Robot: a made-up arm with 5 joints.
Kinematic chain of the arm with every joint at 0, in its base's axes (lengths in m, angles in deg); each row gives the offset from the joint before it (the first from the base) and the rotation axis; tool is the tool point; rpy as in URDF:
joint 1: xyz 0 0 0.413 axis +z
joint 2: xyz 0 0 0 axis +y
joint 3: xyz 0.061 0 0.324 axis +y
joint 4: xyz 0.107 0 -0.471 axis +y
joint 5: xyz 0.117 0 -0.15 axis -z
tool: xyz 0 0 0 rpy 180 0 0
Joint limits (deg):
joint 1: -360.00..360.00
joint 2: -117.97..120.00
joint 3: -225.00..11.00
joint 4: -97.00..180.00
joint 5: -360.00..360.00
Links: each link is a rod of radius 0.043 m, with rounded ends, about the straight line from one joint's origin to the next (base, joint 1, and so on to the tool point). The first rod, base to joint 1, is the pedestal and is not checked.
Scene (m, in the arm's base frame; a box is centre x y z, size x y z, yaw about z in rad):
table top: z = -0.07
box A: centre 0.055 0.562 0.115 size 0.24 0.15 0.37 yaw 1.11
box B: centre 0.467 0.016 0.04 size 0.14 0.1 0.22 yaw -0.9
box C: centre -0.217 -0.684 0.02 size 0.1 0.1 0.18 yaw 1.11
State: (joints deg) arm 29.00 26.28 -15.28 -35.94 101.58
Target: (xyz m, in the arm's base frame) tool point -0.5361 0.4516 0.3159
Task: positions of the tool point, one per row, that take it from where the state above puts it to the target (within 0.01 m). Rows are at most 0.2 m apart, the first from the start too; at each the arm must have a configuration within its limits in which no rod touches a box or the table.
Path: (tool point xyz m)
1: 0.2663 0.2329 0.1042
2: 0.1938 0.2604 0.1022
3: 0.1224 0.2687 0.1012
4: 0.0566 0.2596 0.1010
5: 0.0006 0.2359 0.1019
6: -0.0787 0.3590 0.1189
7: -0.2071 0.4469 0.1616
8: -0.3674 0.4809 0.2282
9: -0.5361 0.4516 0.3159

